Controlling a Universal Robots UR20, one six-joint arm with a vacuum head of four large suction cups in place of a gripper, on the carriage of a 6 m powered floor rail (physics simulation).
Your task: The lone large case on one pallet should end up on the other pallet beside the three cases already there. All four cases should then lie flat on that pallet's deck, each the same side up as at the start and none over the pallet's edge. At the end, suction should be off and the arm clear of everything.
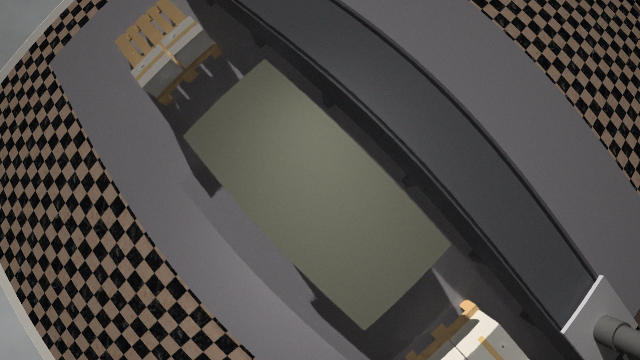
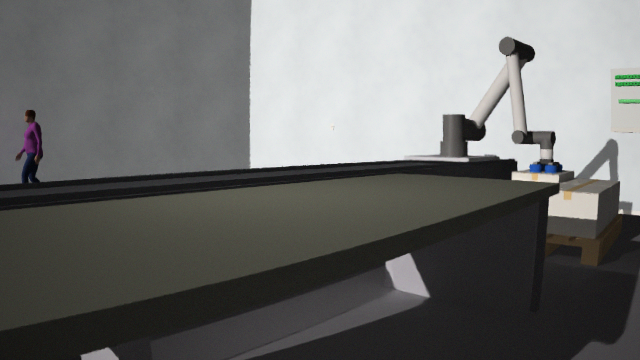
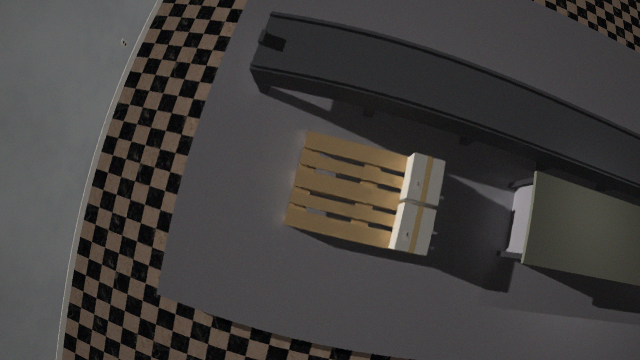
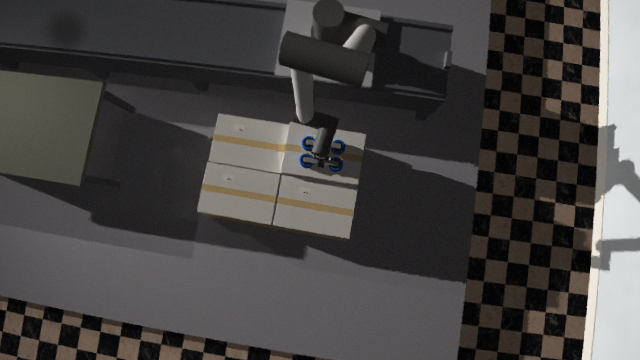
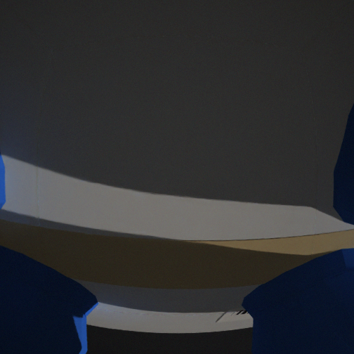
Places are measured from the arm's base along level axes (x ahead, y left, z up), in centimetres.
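Pixels of known places: arm's base, link origin: [image 1: 603, 329] [image 2: 453, 156].
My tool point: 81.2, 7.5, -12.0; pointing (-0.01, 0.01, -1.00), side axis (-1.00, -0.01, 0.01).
Observation:
Ahead of a thing's pixels: the offset from my tool point to its top centre, as dx, dy, dz. "spot": to the spot under its first point. Level surfaces: height alone.
My gripper [image 2: 546, 168] [image 4: 322, 154], the four blue suction cups, is shut on the large case [image 2: 522, 176] [image 4: 350, 172] [image 5: 175, 125]. The case is level, tape side up, over the back right quarter of the south pallet @[spot: +53.8, -91.7, -36.2] [image 2: 592, 250]. Its top stands slightly higher than the tops beside it, so it is a little above the deck; its underside is hidden. Three cases lie flat on that pallet: one case @[-2.1, -55.6, -3.8] [image 4: 255, 132] to its left, one case @[+36.0, -57.3, -3.8] [image 4: 245, 205] at front left and one case [image 4: 310, 220] [image 2: 575, 205] at front right. Any contact between them is unclear.
The north pallet [image 3: 347, 189] [image 1: 171, 12] carries two narrow-looking boxes, one box [image 3: 422, 177] and another box [image 3: 414, 227], along one end. A green-grey table @[dz +8.0] [image 1: 320, 190] [image 2: 300, 215] [image 4: 45, 125] stands between the pallets. The floor rail [image 1: 450, 130] [image 4: 150, 30] runs behind them. A person [image 2: 32, 140] stands far left.

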